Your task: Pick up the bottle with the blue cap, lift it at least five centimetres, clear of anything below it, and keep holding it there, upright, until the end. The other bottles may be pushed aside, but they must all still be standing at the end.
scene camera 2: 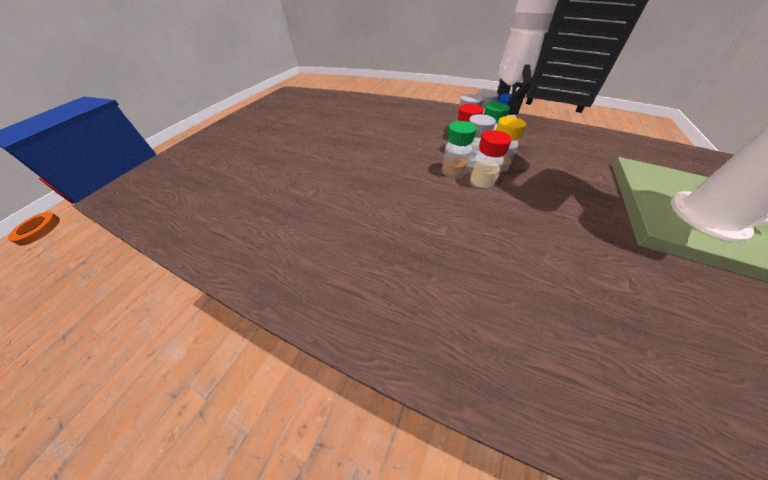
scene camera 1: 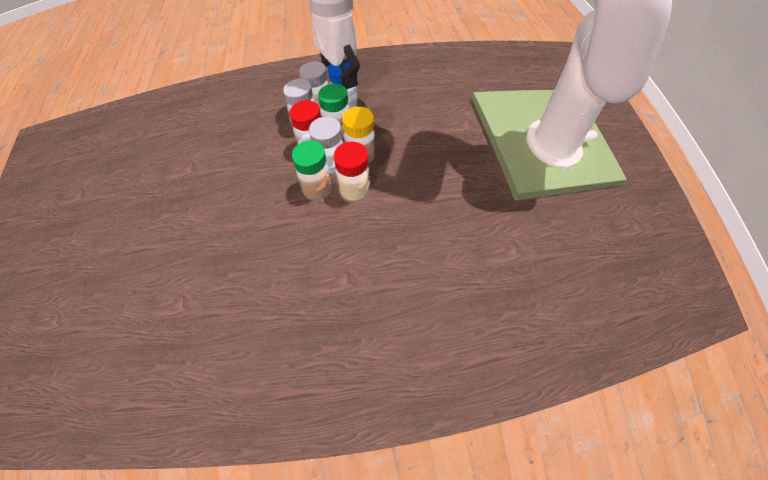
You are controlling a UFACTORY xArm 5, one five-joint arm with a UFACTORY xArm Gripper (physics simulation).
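Observation:
The bottle with the blue cap stands at the back right of a tight group of bottles, partly hidden by my gripper and the green-capped bottle before it. My gripper is open and lowered around the blue cap, with one black finger on its right side and the other mostly hidden behind on the left. The near green-capped bottle stands directly in front of it. A grey-capped bottle stands to its left. The bottles that show are upright.
Bottles with a yellow cap, a red cap and a green cap stand toward the front. The arm's base is on a green board at the right. The table's back edge lies behind the group.

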